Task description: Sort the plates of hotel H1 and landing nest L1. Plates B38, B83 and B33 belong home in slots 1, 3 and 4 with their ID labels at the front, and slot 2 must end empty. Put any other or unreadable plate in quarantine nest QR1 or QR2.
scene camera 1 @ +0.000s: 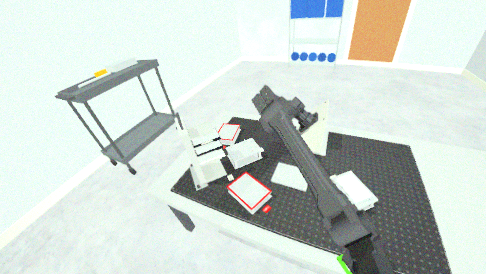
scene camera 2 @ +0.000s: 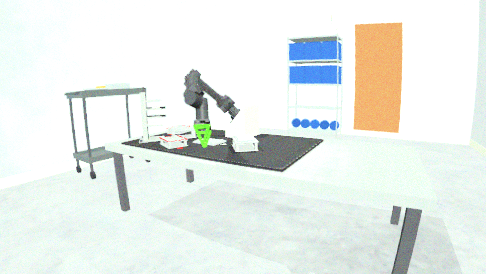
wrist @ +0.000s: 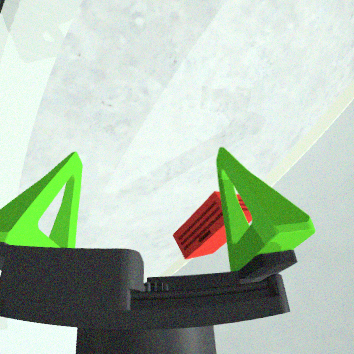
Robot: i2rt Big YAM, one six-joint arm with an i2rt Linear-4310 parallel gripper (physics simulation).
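Where they show: gripper, fingertip midpoint: [scene camera 2: 203, 145] [wrist: 147, 154]; arm's base at its link origin: [scene camera 1: 309, 123] [scene camera 2: 239, 118].
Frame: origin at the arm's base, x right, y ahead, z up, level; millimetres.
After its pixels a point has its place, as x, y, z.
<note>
The hotel [scene camera 1: 189, 157] @[469, 453, 80] [scene camera 2: 144, 117] @[457, 441, 41] stands at the mat's left; white shelves project from its post, and its labels are unreadable. Two red-outlined nests lie near it: one [scene camera 1: 249, 191] @[216, 451, -79] [scene camera 2: 173, 142] @[237, 423, -108] in front, another [scene camera 1: 229, 131] @[474, 61, -79] behind. A raised white nest [scene camera 1: 245, 152] @[303, 241, -58] stands between them. A flat white rectangle [scene camera 1: 289, 177] @[63, 313, -107] lies mid-mat. Another white nest [scene camera 1: 356, 191] [scene camera 2: 245, 145] stands right of the arm. Plate IDs cannot be read, and which nest is L1 is unclear. My gripper [scene camera 2: 203, 144] @[-190, 719, -28] [wrist: 147, 154] @[-190, 719, -28] is open and empty, and largely hidden in scene camera 1.
The black mat [scene camera 1: 390, 165] @[-419, 126, -116] [scene camera 2: 295, 150] @[-474, 303, -118] covers part of the white table. A pale upright panel [scene camera 1: 321, 132] @[-62, 82, 6] [scene camera 2: 246, 122] @[-77, 52, -21] stands behind the arm. A grey cart [scene camera 1: 140, 132] [scene camera 2: 107, 93] is left of the table. A red box [wrist: 200, 227] shows beyond the right finger in the wrist view.
</note>
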